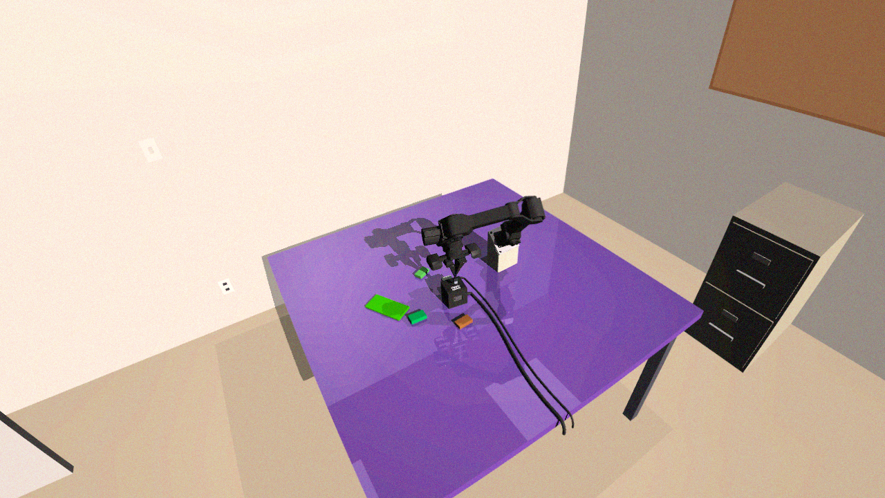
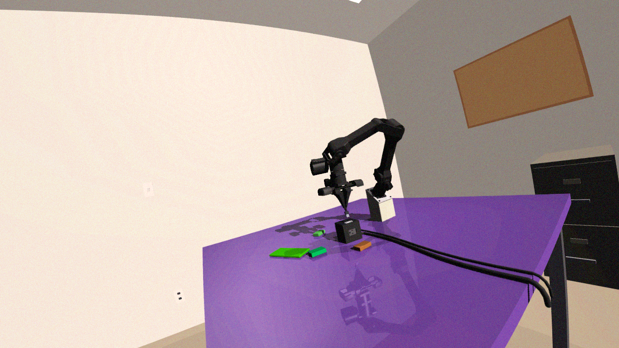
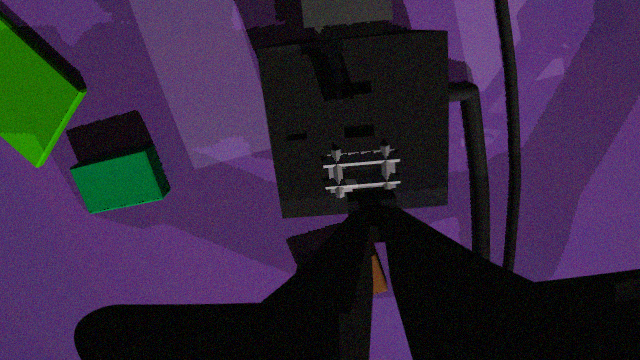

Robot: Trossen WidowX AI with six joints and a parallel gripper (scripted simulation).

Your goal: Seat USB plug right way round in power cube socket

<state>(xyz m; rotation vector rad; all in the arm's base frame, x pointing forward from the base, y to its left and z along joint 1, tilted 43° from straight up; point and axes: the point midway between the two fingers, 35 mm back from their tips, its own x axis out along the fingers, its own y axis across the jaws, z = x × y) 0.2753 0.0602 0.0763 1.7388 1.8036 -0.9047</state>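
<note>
Right now my gripper tip is 20 mm above the USB plug. From my gripper tip the other things lie so: orange block 30 mm ahead, 110 mm to the left, 130 mm below; teal block 160 mm ahead, 10 mm to the left, 130 mm below; USB socket 10 mm to the left, 70 mm below.
</note>
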